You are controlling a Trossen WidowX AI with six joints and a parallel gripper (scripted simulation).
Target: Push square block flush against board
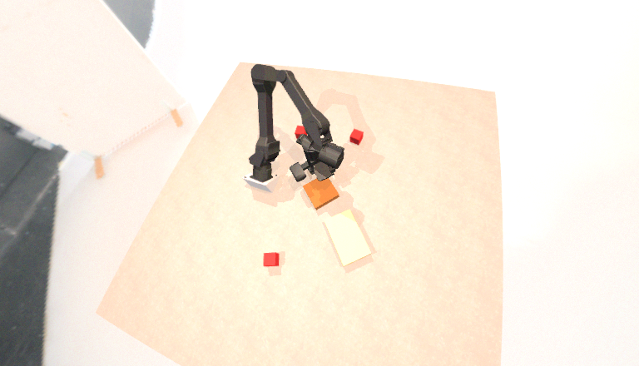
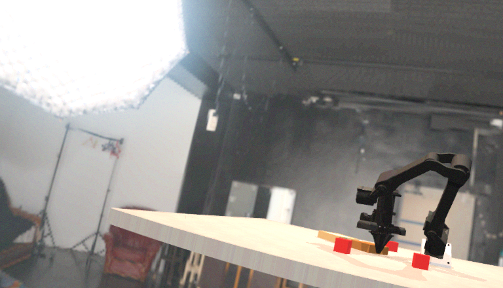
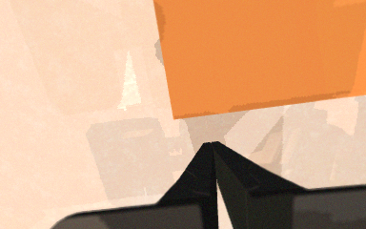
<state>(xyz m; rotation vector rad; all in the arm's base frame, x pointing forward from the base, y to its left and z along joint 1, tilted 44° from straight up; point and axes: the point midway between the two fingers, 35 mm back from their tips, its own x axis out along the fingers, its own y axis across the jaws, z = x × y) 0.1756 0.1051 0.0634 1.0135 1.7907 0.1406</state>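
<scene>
Now: the orange square block 40 mm ahead of my gripper tip, 70 mm to the right of it and 10 mm above it. Round my gripper tip: pale yellow board (190 mm ahead, 180 mm to the right, 10 mm above).
</scene>
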